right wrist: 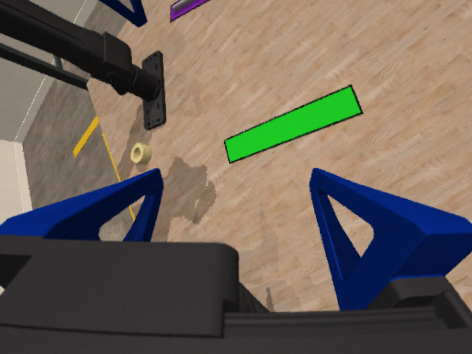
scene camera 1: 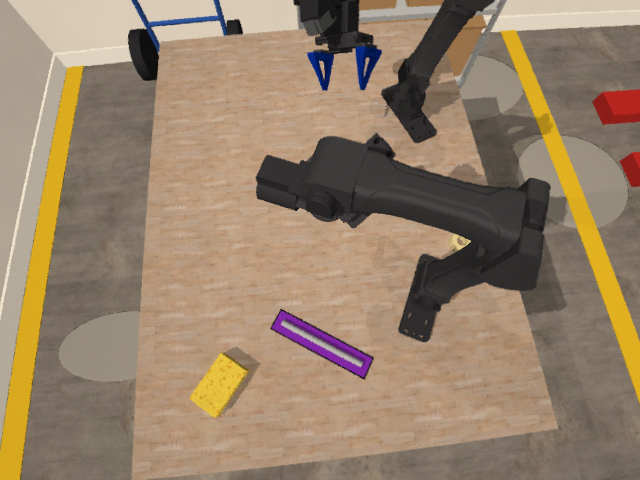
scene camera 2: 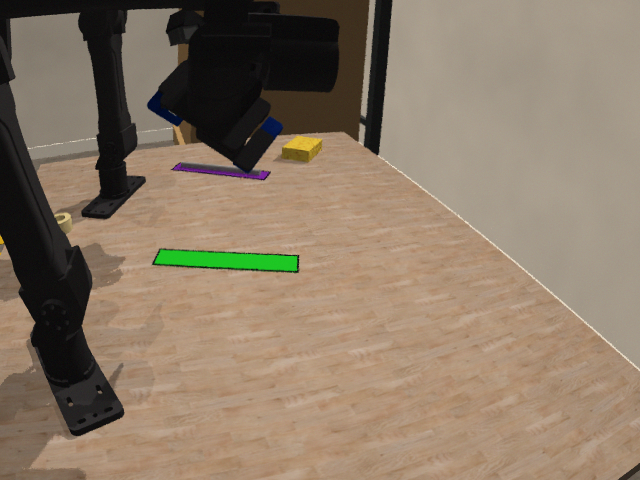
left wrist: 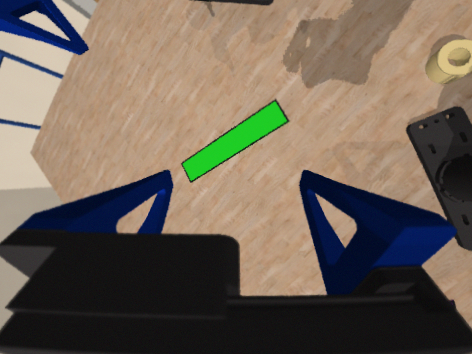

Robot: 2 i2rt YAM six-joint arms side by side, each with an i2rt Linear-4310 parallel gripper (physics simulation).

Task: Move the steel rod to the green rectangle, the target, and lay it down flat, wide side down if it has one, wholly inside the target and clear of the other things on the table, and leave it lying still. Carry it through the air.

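Seen in the pictures: left gripper, fingertip midpoint: (right wrist: 158,7) (left wrist: 236,177); right gripper, fingertip midpoint: (right wrist: 236,176) (scene camera 1: 342,90) (scene camera 2: 210,142) (left wrist: 87,15); left arm's base at its link origin: (right wrist: 154,90) (scene camera 1: 423,296) (scene camera 2: 115,197) (left wrist: 459,178); right arm's base at its link origin: (right wrist: 240,305) (scene camera 1: 407,113) (scene camera 2: 72,372).
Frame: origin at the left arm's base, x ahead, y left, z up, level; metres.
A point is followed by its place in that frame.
The steel rod (scene camera 1: 321,343) @[x 0.188, y 0.184, z 0.014 m] is a thin grey bar lying flat along the middle of a purple rectangle (scene camera 1: 368,367) @[x 0.073, y 0.194, z 0.001 m] (scene camera 2: 265,175) @[x 0.301, y 0.170, z 0.001 m] on the table. One end of the rod (right wrist: 184,5) @[x 0.122, y 0.183, z 0.006 m] also shows in the right wrist view. The green rectangle (scene camera 2: 227,260) @[x 0.311, y -0.196, z 0.001 m] (left wrist: 235,141) @[x 0.293, y -0.196, z 0.001 m] (right wrist: 294,124) @[x 0.325, y -0.194, z 0.001 m] lies bare on the table; in scene camera 1 it does not show, the left arm is over that area. My left gripper (left wrist: 236,177) @[x 0.249, y -0.108, z 0.216 m] is open and empty, high above the table. My right gripper (scene camera 1: 343,89) @[x 0.323, y -0.300, z 0.230 m] (right wrist: 236,176) @[x 0.323, y -0.300, z 0.230 m] is open and empty, in the air at the top of scene camera 1.
A yellow sponge (scene camera 1: 219,384) @[x 0.359, y 0.338, z 0.030 m] (scene camera 2: 301,149) @[x 0.366, y 0.286, z 0.030 m] lies near the purple rectangle. A pale yellow ring-shaped piece (scene camera 2: 64,222) @[x -0.026, y -0.171, z 0.024 m] (left wrist: 440,69) @[x -0.023, y -0.154, z 0.024 m] (right wrist: 141,153) @[x -0.030, y -0.165, z 0.025 m] stands near the left arm's base (scene camera 1: 417,322) @[x 0.000, y 0.064, z 0.010 m]. The left arm (scene camera 1: 439,198) @[x 0.118, y 0.012, z 0.464 m] stretches over the middle of the table in scene camera 1.
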